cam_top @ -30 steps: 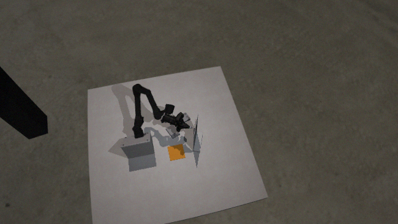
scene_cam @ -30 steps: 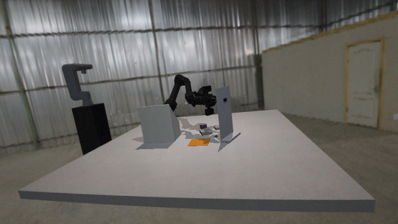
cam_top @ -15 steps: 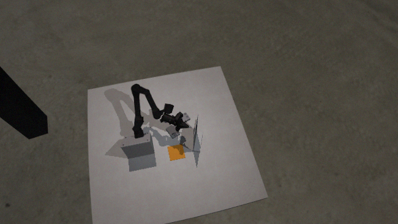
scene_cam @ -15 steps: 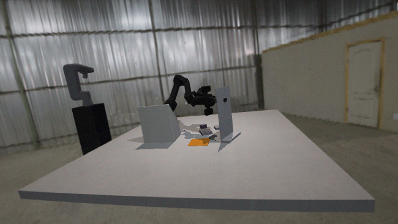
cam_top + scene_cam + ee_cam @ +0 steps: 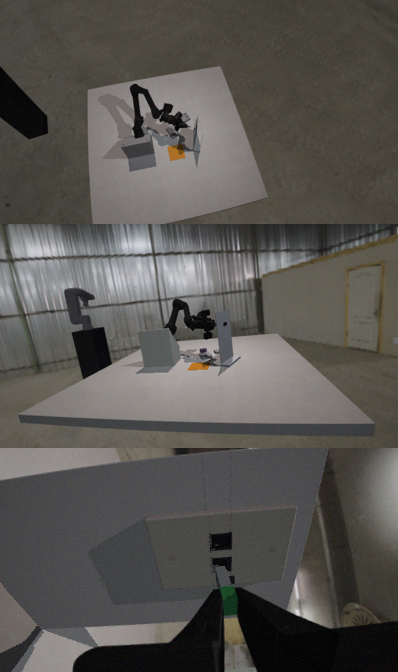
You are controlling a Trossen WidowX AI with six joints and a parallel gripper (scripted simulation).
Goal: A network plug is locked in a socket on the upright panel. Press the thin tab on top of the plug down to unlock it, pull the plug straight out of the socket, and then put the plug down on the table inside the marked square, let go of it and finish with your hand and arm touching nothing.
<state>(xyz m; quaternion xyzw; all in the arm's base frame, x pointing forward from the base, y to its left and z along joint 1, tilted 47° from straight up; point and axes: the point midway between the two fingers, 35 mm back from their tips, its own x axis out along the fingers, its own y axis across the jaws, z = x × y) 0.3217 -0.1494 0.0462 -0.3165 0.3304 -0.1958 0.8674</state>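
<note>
My gripper tip is now 230 mm above the marked orange square, 130 mm past it and 70 mm to the left of it. The rest, counted from my gripper tip: upright panel: 90 mm below, 60 mm ahead, 40 mm to the right; plug: 10 mm ahead; small purple block: 240 mm to the left, 220 mm below, 120 mm behind.
</note>
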